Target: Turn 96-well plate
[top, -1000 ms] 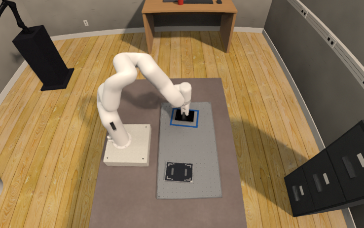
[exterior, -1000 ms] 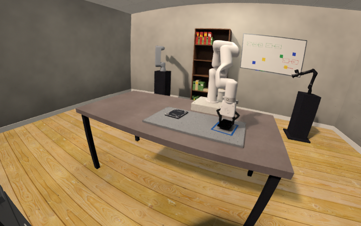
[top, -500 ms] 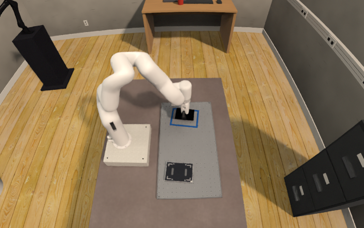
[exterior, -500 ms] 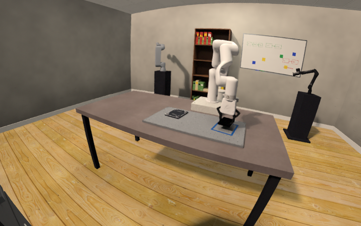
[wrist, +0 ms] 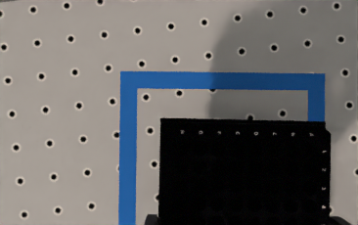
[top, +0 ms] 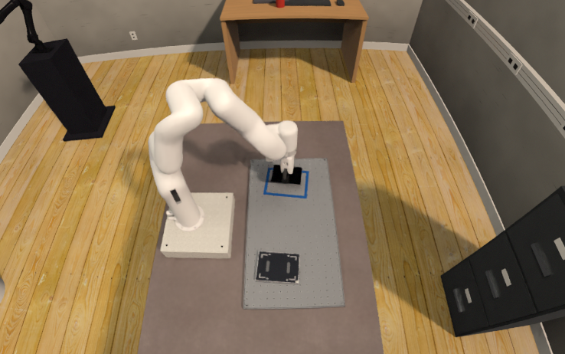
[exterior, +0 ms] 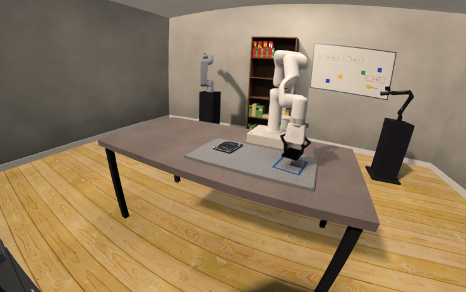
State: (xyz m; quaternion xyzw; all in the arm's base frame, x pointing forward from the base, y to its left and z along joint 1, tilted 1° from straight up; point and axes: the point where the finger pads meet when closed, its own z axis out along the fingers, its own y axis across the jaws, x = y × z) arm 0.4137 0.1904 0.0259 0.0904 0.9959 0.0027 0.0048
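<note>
Right now my hand is 60 mm past the plate nest N1, 400 mm to the left of it and 70 mm above it. From my hand the other things lie so: black 96-well plate: 10 mm below.
</note>
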